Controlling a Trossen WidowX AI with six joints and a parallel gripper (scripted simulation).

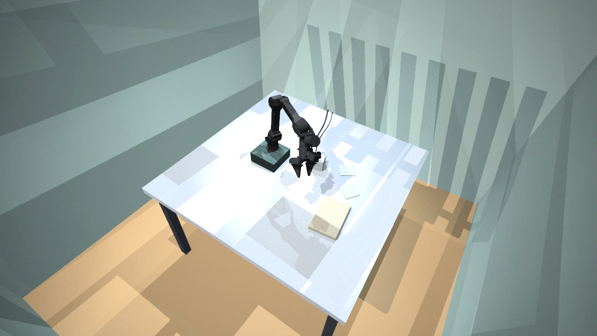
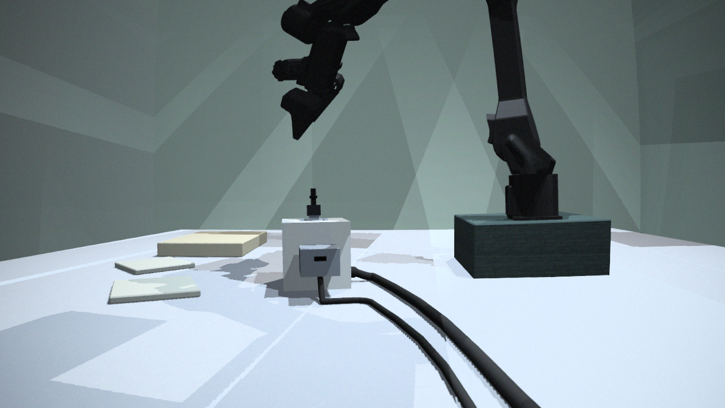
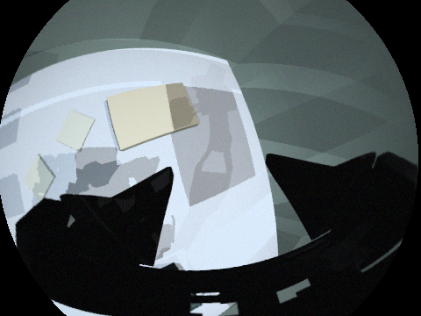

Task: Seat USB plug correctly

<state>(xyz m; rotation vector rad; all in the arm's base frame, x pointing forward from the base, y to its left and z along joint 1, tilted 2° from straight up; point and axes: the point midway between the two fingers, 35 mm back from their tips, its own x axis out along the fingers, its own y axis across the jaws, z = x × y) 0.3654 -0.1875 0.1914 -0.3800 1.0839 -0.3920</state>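
Now: gripper tip 10 cm past the black USB plug, 31 cm to the right of it and 14 cm above it. Round my gripper tip: cream pad (18 cm ahead, 2 cm to the left, 22 cm below); USB socket (10 cm behind, 31 cm to the left, 16 cm below).
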